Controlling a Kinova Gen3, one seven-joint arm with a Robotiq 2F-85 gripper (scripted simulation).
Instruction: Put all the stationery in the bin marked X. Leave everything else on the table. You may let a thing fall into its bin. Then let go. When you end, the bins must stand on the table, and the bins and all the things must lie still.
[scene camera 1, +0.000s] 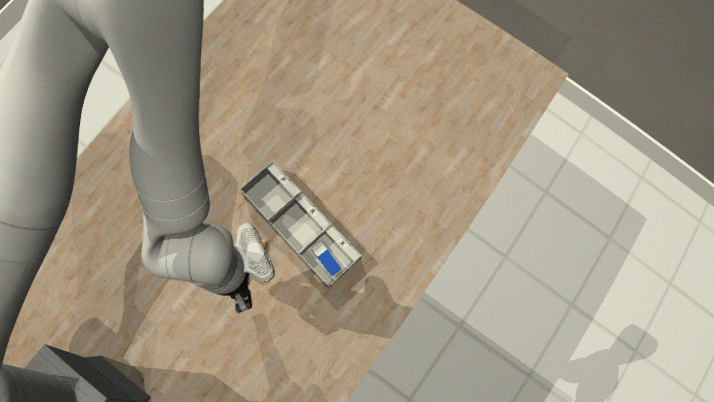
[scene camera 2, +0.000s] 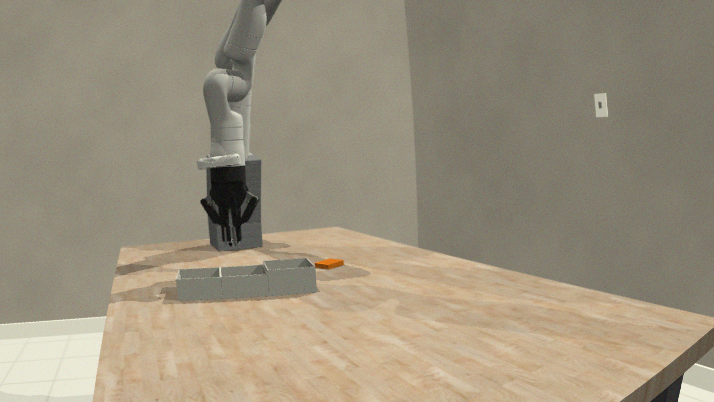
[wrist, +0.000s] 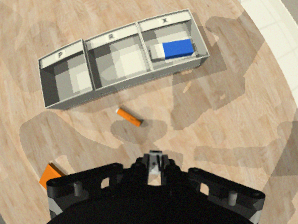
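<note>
Scene camera 2 shows the gripper (scene camera 2: 232, 244); the wrist view likewise shows the gripper (wrist: 155, 162).
</note>
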